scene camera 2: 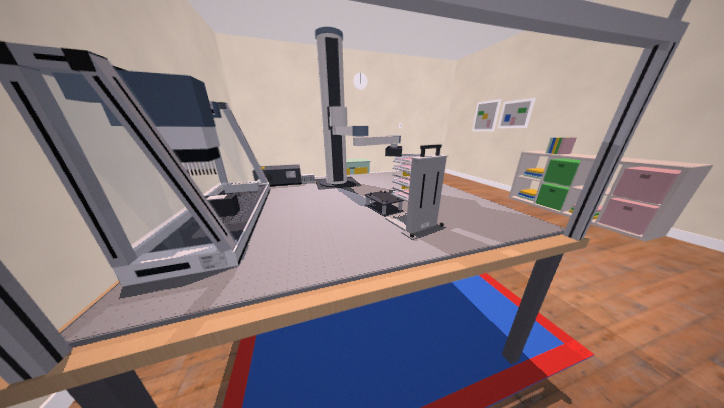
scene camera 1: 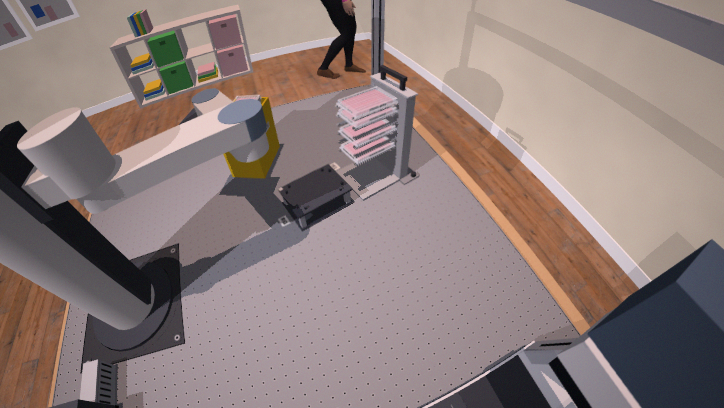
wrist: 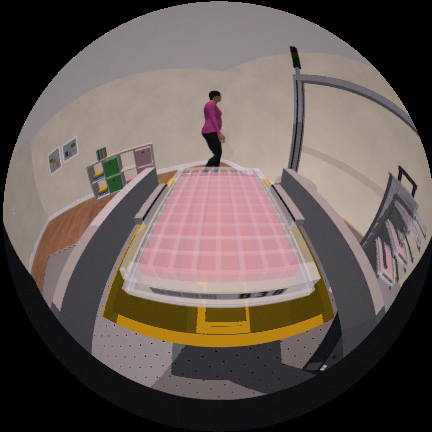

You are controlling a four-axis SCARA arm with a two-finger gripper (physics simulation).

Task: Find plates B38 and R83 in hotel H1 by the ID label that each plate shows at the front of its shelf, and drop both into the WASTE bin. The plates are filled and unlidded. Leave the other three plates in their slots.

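Frame: origin at the arm's base, x ahead, y left, z up, level; millimetres.
Where they show: gripper, between the fingertips: (wrist: 218,175); arm's base, origin of its link: (scene camera 2: 336,184) (scene camera 1: 135,305).
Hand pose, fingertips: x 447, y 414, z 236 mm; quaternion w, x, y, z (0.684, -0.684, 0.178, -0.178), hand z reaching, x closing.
Each offset is from my fingertips to the top centre of the thing.
My gripper (wrist: 218,175) (scene camera 2: 393,151) is shut on plate B38 {11 mm back, 20 mm right, 5 mm down} (wrist: 220,227), a clear unlidded plate with pink wells; its front label reads B38 in the wrist view. The plate is level over the yellow WASTE bin {12 mm back, 22 mm right, 23 mm down} (wrist: 220,340) (scene camera 1: 274,135), whose walls show around it in the wrist view. How far it is above or inside the rim is hard to tell. In scene camera 1 the arm hides the fingers. Hotel H1 (scene camera 1: 403,136) (scene camera 2: 426,195) stands to the right of the bin with several pink plates {295 mm ahead, 245 mm right, 43 mm up} (scene camera 1: 367,101) on its shelves. Their labels are not readable, so R83 cannot be picked out.
A low black stand (scene camera 1: 315,186) (scene camera 2: 383,196) is between the bin and the hotel's base. A large framed machine (scene camera 1: 658,314) (scene camera 2: 162,106) stands at the table's other end. A person (scene camera 1: 344,35) (wrist: 212,120) is on the floor behind the table, near a bookshelf (scene camera 1: 121,60).
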